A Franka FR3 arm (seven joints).
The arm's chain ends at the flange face. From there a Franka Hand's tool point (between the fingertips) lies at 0.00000 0.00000 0.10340 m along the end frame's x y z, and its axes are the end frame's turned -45 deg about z.
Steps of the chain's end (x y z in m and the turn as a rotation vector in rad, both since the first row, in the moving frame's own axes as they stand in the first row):
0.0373 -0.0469 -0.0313 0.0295 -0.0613 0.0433
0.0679 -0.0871 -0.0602 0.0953 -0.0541 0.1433
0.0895 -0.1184 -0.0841 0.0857 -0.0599 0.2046
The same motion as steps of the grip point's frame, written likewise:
0.0574 -0.0135 -0.0315 0.0642 -0.0225 0.0433
0.1134 -0.0242 -0.0608 0.1056 0.0291 0.1433
0.1500 -0.0308 -0.0847 0.1030 0.0182 0.2046

